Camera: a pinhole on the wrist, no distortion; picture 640 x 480 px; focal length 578.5 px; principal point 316.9 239.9 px. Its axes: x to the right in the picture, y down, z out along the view. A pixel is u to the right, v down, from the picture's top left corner.
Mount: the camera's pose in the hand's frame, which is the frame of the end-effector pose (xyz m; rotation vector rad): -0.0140 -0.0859 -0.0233 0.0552 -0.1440 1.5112
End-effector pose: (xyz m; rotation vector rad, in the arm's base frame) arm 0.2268 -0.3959 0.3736 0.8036 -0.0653 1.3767
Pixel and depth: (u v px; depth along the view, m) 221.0 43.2 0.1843
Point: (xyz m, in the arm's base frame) 0.4258 -0.4482 0.4412
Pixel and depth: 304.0 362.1 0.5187
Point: 0.5235 -0.7836 0.5819
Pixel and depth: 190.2 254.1 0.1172
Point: 0.3682 -0.4625 0.3684
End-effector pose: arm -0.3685 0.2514 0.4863 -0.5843 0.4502 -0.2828
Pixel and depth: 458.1 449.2 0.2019
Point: -0.3729 0.3248 0.6846
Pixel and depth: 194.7 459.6 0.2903
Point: -0.3956 0.2815 0.8227
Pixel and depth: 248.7 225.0 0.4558
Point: -0.2185 0.3022 0.9253
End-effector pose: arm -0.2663 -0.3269 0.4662 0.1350 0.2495 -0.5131
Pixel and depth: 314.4 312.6 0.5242
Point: -0.3360 -0.4976 0.9592
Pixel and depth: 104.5 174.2 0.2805
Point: -0.3339 -0.5651 0.6861
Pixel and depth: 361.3 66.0 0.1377
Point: -0.2740 -0.4403 0.5668
